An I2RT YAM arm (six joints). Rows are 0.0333 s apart.
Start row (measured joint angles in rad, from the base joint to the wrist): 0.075 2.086 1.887 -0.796 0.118 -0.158
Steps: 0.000 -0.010 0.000 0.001 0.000 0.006; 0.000 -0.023 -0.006 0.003 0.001 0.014; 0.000 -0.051 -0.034 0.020 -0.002 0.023; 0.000 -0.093 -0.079 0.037 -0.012 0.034; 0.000 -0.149 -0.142 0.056 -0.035 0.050; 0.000 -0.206 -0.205 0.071 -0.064 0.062; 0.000 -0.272 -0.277 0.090 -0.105 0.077; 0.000 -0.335 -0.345 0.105 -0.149 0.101
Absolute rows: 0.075 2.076 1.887 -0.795 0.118 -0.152; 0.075 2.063 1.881 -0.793 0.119 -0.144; 0.075 2.035 1.853 -0.776 0.116 -0.135; 0.075 1.993 1.808 -0.759 0.106 -0.124; 0.075 1.937 1.745 -0.740 0.083 -0.108; 0.075 1.880 1.682 -0.725 0.054 -0.096; 0.075 1.814 1.610 -0.706 0.013 -0.081; 0.075 1.751 1.542 -0.691 -0.031 -0.057
